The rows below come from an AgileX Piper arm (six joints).
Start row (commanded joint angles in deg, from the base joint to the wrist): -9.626 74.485 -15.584 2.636 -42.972 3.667
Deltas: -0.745 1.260 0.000 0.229 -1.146 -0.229; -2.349 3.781 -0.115 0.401 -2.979 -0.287; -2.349 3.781 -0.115 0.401 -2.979 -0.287; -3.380 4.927 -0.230 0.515 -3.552 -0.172; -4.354 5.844 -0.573 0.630 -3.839 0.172; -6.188 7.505 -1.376 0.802 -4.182 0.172; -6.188 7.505 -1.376 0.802 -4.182 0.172; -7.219 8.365 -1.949 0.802 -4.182 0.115
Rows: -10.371 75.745 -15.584 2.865 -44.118 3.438; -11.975 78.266 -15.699 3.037 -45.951 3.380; -11.975 78.266 -15.699 3.037 -45.951 3.380; -13.006 79.412 -15.814 3.151 -46.524 3.495; -13.980 80.329 -16.157 3.266 -46.811 3.839; -15.814 81.990 -16.960 3.438 -47.154 3.839; -15.814 81.990 -16.960 3.438 -47.154 3.839; -16.845 82.850 -17.533 3.438 -47.154 3.782
